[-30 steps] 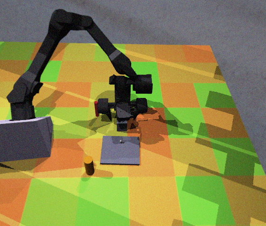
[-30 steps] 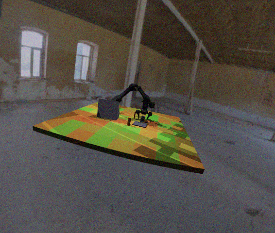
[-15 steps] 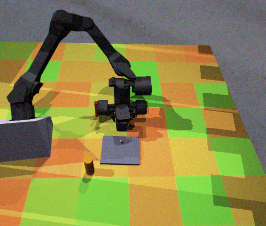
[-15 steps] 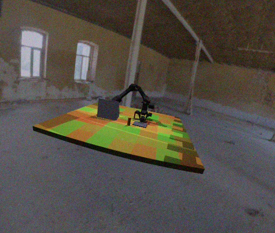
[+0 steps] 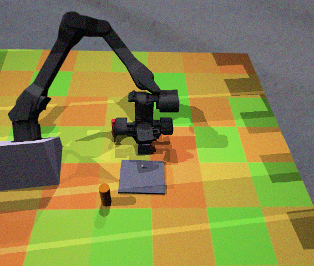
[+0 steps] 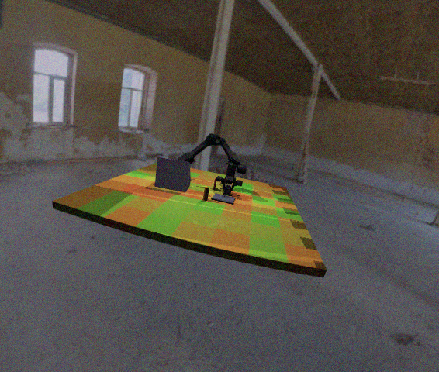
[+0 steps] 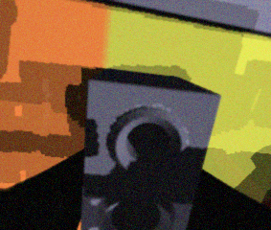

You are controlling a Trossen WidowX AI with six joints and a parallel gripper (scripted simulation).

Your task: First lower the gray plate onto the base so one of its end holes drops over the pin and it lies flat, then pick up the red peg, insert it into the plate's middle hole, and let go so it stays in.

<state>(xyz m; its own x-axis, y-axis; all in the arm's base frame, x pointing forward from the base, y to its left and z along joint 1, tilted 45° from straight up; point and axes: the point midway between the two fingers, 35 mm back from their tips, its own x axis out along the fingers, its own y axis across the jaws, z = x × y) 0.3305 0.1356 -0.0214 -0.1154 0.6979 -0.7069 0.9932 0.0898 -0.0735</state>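
Right now the dark square base is 120 mm to the right of my gripper tip. The rest, counted from my gripper tip: orange cylinder (110 mm behind, 220 mm to the right, 30 mm above); then gray plate (30 mm above); then red peg (100 mm behind, 40 mm to the left, 30 mm above).
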